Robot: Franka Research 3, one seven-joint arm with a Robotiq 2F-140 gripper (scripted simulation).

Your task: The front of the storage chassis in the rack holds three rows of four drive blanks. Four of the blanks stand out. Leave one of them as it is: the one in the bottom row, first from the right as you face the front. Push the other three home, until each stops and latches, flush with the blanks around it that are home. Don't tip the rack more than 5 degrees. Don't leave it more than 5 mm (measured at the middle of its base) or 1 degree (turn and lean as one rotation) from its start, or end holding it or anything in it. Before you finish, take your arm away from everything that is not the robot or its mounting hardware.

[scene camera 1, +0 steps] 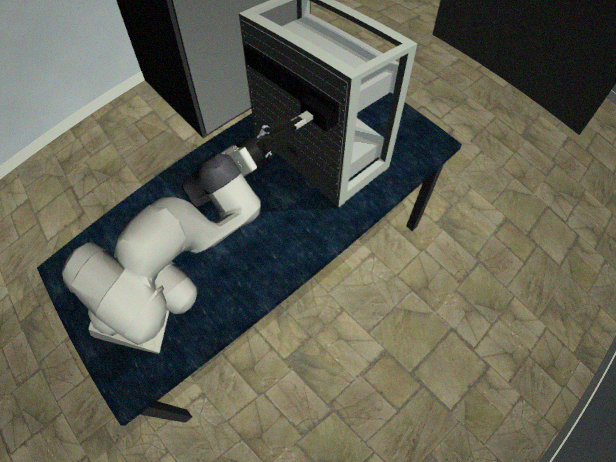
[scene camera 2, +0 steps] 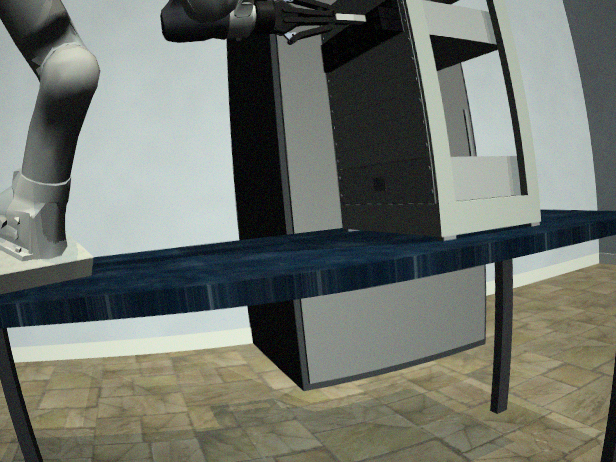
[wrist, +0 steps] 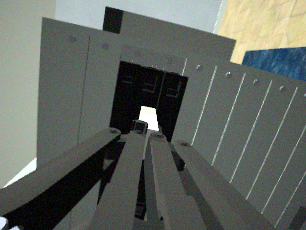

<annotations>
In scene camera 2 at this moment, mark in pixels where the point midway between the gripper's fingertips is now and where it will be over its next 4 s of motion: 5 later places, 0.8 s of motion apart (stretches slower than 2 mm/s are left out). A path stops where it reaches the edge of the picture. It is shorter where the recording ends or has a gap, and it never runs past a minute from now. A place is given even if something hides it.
My gripper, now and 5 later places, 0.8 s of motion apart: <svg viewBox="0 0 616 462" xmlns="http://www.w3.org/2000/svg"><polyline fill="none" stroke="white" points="363,20 364,18 368,20 373,20 376,20 378,20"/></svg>
</annotations>
